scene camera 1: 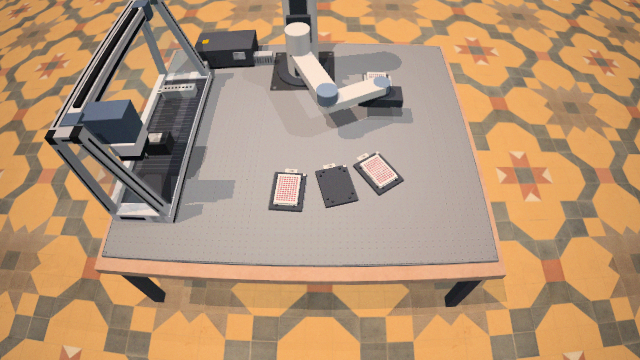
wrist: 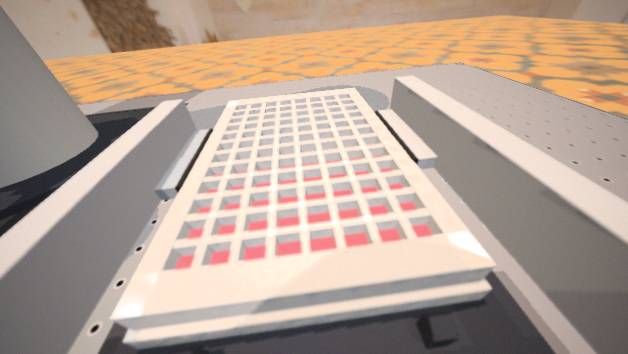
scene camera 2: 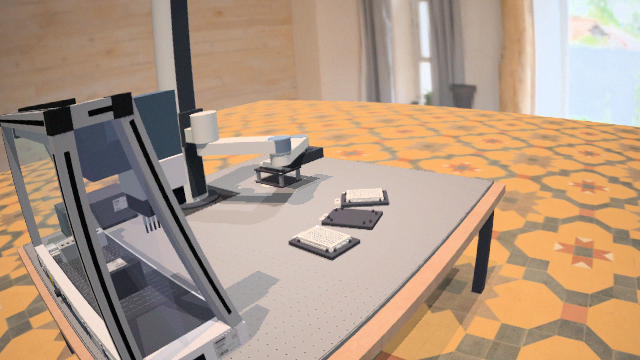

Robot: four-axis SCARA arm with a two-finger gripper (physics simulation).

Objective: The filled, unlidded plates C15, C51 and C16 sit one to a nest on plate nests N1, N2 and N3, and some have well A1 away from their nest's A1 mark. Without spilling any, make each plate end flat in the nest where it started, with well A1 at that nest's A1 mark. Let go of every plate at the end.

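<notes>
My gripper is shut on the long sides of a white plate with red-filled wells. It holds it level, low over or on a raised dark stand; contact is unclear. The middle nest is empty. One filled plate sits flat in the left nest, another plate flat in the right nest. Each nest has a small white corner mark. Plate names and A1 wells are unreadable.
A framed gantry machine stands along the table's left side. A dark box stands at the back left. The arm's column base is beside the stand, left of the gripper in the wrist view.
</notes>
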